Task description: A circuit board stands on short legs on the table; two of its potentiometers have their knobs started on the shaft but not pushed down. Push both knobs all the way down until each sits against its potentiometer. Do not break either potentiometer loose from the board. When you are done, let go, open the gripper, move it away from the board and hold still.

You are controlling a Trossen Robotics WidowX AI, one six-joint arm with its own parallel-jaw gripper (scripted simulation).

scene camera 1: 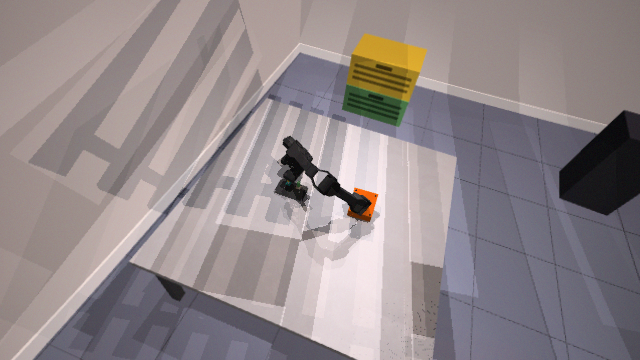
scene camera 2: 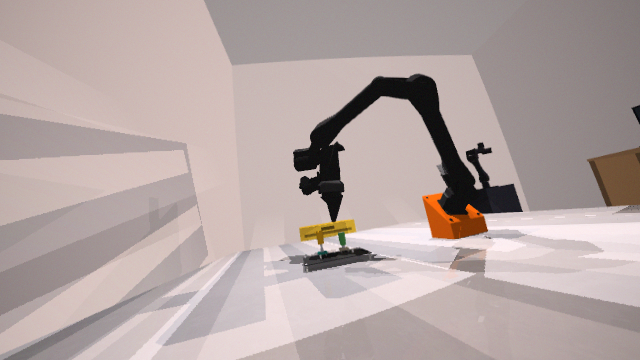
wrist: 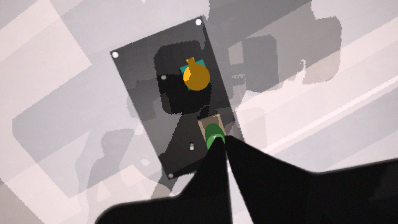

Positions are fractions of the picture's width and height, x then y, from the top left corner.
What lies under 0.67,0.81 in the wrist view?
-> The gripper.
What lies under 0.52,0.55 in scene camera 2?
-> The gripper.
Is the gripper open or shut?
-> Shut.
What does the gripper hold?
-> Nothing.
